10 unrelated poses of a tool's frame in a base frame.
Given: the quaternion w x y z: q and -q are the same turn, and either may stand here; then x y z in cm.
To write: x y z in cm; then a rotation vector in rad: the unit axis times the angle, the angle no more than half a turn. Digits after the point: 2 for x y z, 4 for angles.
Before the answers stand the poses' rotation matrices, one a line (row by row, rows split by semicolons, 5 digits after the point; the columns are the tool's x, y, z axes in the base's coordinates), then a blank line. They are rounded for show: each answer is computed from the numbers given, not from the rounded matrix.
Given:
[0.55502, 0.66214, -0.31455, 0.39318, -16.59, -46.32, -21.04]
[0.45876, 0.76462, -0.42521, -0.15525, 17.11, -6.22, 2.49]
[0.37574, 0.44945, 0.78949, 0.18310, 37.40, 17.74, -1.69]
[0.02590, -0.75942, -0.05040, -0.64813, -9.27, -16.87, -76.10]
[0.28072, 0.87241, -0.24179, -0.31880, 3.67, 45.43, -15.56]
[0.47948, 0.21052, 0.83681, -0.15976, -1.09, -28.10, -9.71]
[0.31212, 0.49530, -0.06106, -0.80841, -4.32, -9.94, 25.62]
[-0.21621, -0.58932, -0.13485, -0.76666, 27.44, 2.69, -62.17]
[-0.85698, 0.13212, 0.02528, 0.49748, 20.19, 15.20, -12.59]
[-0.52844, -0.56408, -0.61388, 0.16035, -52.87, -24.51, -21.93]
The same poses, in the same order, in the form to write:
0.49294 -0.85299 0.17152; 0.01989 -0.18603 -0.98234; 0.86984 0.48765 -0.07473
0.59019 -0.50780 -0.62755; -0.79268 -0.21748 -0.56952; 0.15272 0.83357 -0.53088
-0.31363 0.57207 0.75787; 0.84726 0.52894 -0.04864; -0.42869 0.62686 -0.65059
0.15478 0.11012 0.98179; 0.04298 -0.99358 0.10467; 0.98701 0.02599 -0.15852
0.67981 -0.24289 -0.69200; -0.60087 -0.72547 -0.33564; -0.42050 0.64397 -0.63913
-0.45156 0.50554 0.73521; 0.19913 0.86032 -0.46926; -0.86974 -0.06550 -0.48915
-0.31452 0.44416 -0.83893; -0.56513 -0.79770 -0.21046; -0.76270 0.40791 0.50190
-0.21191 -0.17258 0.96193; 0.49046 -0.87014 -0.04807; 0.84531 0.46160 0.26903
0.50375 0.85934 0.08813; -0.84598 0.47011 0.25160; 0.17478 -0.20130 0.96381
0.19488 0.86203 0.46790; 0.52309 0.31220 -0.79304; -0.82970 0.39930 -0.39008

[-16.59, -46.32, -21.04, 1.5640, -0.7430, 0.9287]
[17.11, -6.22, 2.49, 1.8831, -1.0472, -0.3824]
[37.40, 17.74, -1.69, 1.1500, 2.0201, 0.4685]
[-9.27, -16.87, -76.10, -2.3472, -0.1558, -2.0033]
[3.67, 45.43, -15.56, 2.3383, -0.6481, -0.8545]
[-1.09, -28.10, -9.71, 0.5137, 2.0420, -0.3899]
[-4.32, -9.94, 25.62, 1.3069, -0.1611, -2.1330]
[27.44, 2.69, -62.17, 1.6332, 0.3737, 2.1246]
[20.19, 15.20, -12.59, -0.2776, -0.0531, -1.0453]
[-52.87, -24.51, -21.93, 1.3475, 1.4665, -0.3831]

